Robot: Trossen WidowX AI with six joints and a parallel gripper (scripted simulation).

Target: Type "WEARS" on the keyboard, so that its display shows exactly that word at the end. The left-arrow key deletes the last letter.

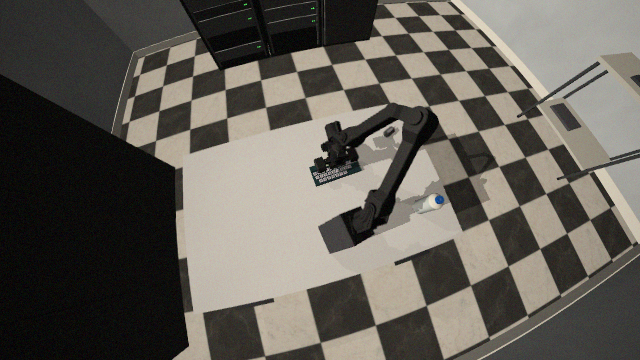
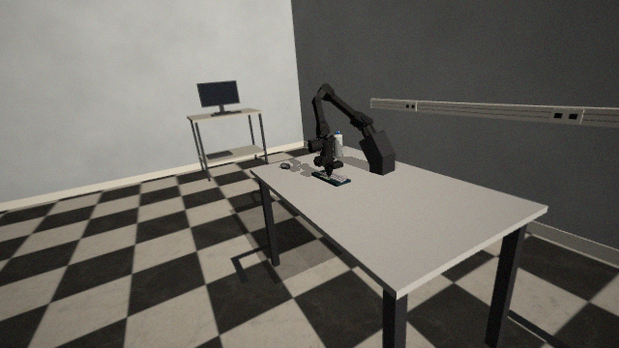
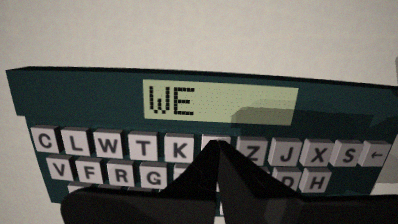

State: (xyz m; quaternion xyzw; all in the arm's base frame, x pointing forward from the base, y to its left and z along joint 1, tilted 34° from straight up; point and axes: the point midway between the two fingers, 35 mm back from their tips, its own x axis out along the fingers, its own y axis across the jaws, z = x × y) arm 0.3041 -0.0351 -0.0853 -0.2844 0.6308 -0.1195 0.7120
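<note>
Now: hand 2 cm short of the left-arrow key, 10 cm to the left of it and 3 cm above it. From my hand the other things lie so: dark object: 16 cm ahead, 32 cm to the right, 3 cm below.
</note>
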